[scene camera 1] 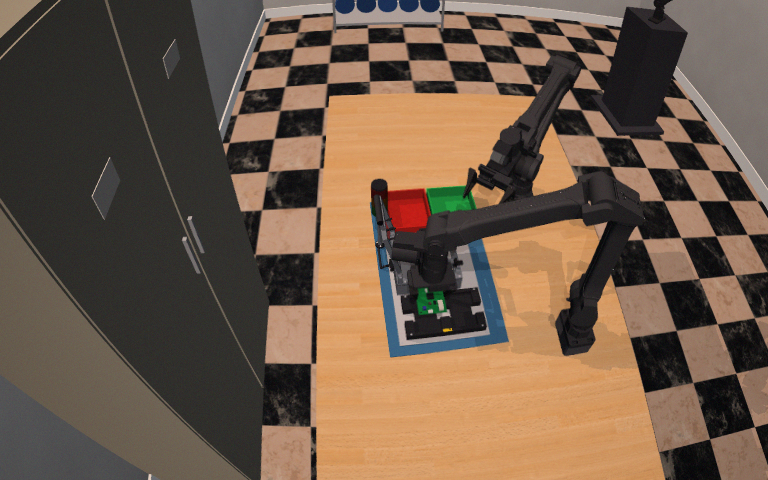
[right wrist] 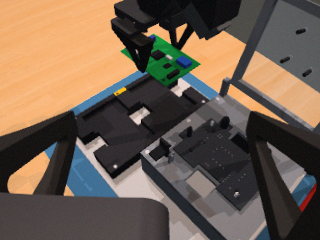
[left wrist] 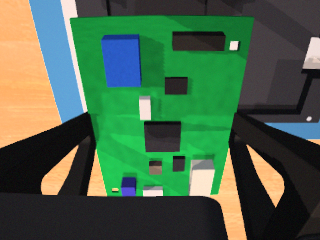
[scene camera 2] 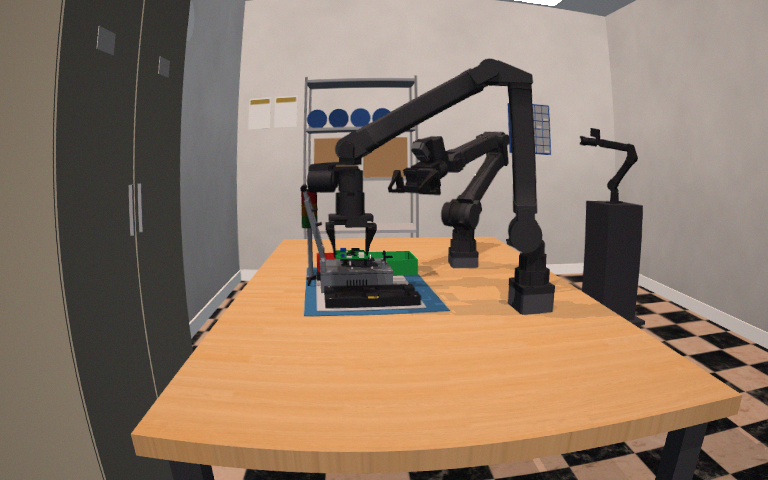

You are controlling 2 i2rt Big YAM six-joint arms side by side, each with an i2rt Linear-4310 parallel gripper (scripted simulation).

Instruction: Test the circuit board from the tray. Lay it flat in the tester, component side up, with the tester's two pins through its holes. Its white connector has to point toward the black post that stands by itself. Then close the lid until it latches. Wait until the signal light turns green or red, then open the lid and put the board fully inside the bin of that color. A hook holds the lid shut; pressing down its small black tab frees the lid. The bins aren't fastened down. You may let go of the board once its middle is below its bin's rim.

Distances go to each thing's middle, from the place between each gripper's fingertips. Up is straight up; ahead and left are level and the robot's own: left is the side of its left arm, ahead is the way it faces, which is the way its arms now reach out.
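Labels:
The red bin (scene camera 1: pixel 409 208) is 37 cm to the right of my left hand, 10 cm below it and 1 cm behind it. I find the green circuit board (left wrist: pixel 161 90) right at my left hand, whereas the green bin (scene camera 1: pixel 443 198) is 10 cm below that hand, 16 cm behind it and 37 cm to the right of it. As for the clear lid (scene camera 1: pixel 383 220), my left hand is 8 cm short of it, 6 cm below it and 18 cm to the left of it.
From my right hand, the red bin is 240 mm below, 200 mm to the right and 160 mm ahead; going by their middles, of the things named here it is the farthest from my right gripper (scene camera 2: pixel 403 190). The green circuit board is 170 mm to the left of my right hand, 160 mm ahead of it and 140 mm below it, and the green bin is 240 mm below the same hand, 190 mm to the right of it and 10 mm ahead of it. By its middle, the green bin is nearer to my right gripper than to my left hand. With the clear lid, my right gripper is 70 mm above it, 240 mm short of it and 10 mm to the left of it.

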